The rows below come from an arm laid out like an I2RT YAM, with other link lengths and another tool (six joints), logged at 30 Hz.
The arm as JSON. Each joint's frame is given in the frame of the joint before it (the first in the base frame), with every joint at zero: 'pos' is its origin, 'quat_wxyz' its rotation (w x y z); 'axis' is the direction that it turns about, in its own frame. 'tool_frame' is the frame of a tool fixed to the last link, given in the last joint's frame.
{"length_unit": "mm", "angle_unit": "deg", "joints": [
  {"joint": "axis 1", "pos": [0.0, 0.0, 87.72], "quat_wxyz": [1.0, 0.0, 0.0, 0.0], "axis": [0.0, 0.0, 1.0]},
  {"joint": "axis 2", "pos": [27.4, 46.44, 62.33], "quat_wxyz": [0.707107, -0.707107, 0.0, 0.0], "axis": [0.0, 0.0, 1.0]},
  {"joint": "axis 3", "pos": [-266.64, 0.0, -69.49], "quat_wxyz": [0.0, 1.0, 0.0, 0.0], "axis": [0.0, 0.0, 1.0]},
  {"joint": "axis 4", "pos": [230.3, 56.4, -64.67], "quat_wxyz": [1.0, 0.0, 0.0, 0.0], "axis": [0.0, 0.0, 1.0]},
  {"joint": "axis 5", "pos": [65.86, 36.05, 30.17], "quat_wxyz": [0.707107, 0.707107, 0.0, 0.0], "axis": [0.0, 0.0, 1.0]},
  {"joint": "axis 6", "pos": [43.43, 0.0, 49.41], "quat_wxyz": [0.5, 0.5, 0.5, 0.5], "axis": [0.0, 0.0, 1.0]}
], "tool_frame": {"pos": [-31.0, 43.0, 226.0], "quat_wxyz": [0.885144, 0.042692, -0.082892, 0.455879]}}
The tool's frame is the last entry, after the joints.
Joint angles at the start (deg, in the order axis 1, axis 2, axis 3, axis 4, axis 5, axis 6):
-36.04 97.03 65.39 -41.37 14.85 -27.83
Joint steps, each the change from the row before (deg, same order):
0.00 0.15 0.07 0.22 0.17 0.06
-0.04 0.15 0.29 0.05 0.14 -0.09
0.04 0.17 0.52 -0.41 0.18 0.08
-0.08 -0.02 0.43 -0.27 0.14 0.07
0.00 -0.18 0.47 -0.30 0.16 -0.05
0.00 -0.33 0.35 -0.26 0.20 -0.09
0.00 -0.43 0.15 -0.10 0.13 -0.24
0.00 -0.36 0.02 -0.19 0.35 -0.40
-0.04 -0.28 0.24 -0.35 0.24 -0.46
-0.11 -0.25 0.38 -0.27 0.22 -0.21
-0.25 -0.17 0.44 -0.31 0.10 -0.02
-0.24 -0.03 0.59 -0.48 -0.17 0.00
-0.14 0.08 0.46 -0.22 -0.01 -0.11
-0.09 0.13 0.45 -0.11 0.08 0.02
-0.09 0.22 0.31 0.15 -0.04 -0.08
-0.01 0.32 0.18 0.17 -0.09 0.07
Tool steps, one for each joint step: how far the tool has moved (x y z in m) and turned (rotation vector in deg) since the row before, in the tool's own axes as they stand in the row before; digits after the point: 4 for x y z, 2 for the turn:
0.0001 -0.0014 0.0007 0.21 0.09 0.06
0.0000 -0.0022 0.0001 0.22 0.06 -0.05
0.0000 -0.0015 -0.0009 0.04 0.17 0.02
0.0001 -0.0024 -0.0013 0.24 0.08 0.15
-0.0004 -0.0031 -0.0020 0.37 -0.01 -0.03
-0.0001 -0.0031 -0.0024 0.45 0.00 -0.06
-0.0001 -0.0026 -0.0022 0.44 -0.09 -0.19
0.0017 -0.0015 -0.0021 0.25 0.23 -0.40
0.0014 -0.0018 -0.0023 0.17 0.16 -0.41
0.0009 -0.0031 -0.0022 0.39 0.10 -0.08
0.0010 -0.0030 -0.0019 0.33 0.07 0.24
0.0000 -0.0021 -0.0017 0.07 -0.11 0.25
0.0001 -0.0022 -0.0008 0.13 -0.02 0.04
-0.0001 -0.0026 -0.0005 0.23 0.03 0.12
-0.0006 -0.0023 0.0006 0.19 -0.10 0.03
-0.0010 -0.0008 0.0013 0.00 -0.09 0.09

